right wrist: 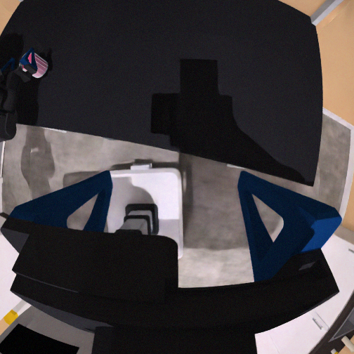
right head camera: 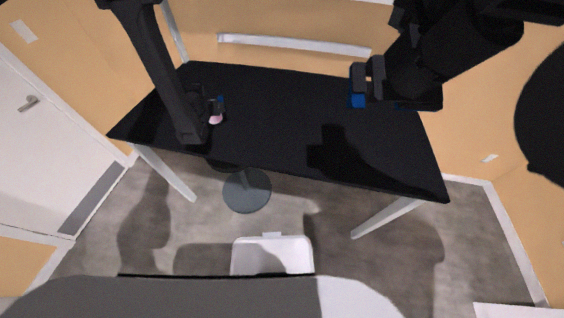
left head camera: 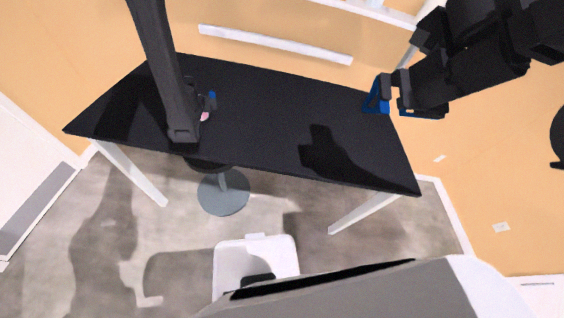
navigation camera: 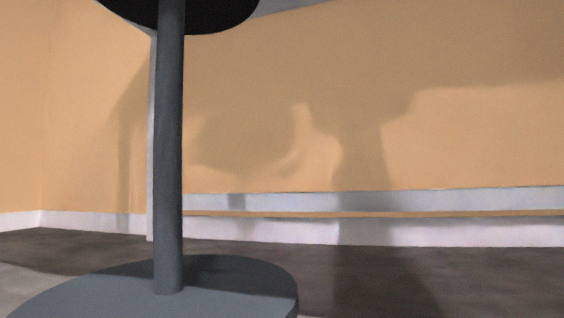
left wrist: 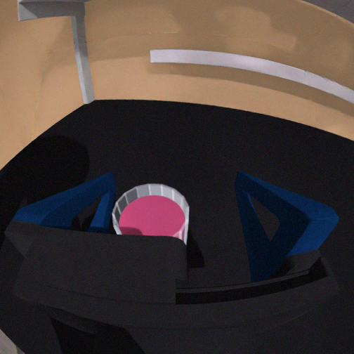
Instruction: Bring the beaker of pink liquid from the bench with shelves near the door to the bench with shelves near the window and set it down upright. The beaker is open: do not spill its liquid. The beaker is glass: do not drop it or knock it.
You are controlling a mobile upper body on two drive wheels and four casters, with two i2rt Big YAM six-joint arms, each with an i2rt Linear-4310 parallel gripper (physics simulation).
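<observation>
The glass beaker of pink liquid (left head camera: pixel 204 116) (right head camera: pixel 215 119) (left wrist: pixel 152 217) (right wrist: pixel 40 66) stands upright on the black bench top (left head camera: pixel 270 120) (right head camera: pixel 290 125) (left wrist: pixel 225 145) (right wrist: pixel 125 50). My left gripper (left head camera: pixel 206 102) (left wrist: pixel 174 178) (right wrist: pixel 22 53) is open and low at the beaker. In the left wrist view the beaker shows between the two blue fingers, close to the picture's left one; the gripper body hides its lower part. I cannot tell whether a finger touches it. My right gripper (left head camera: pixel 392 102) (right head camera: pixel 377 100) (right wrist: pixel 174 177) is open and empty, above the far right of the bench.
A round stool (left head camera: pixel 223 195) (right head camera: pixel 246 192) (navigation camera: pixel 169 150) stands at the bench's front edge. A white base part (left head camera: pixel 230 260) (right head camera: pixel 295 250) (right wrist: pixel 170 200) is nearer. A white rail (left head camera: pixel 275 44) (right head camera: pixel 295 44) (left wrist: pixel 225 61) runs along the wall behind. A door (right head camera: pixel 30 150) is at the left.
</observation>
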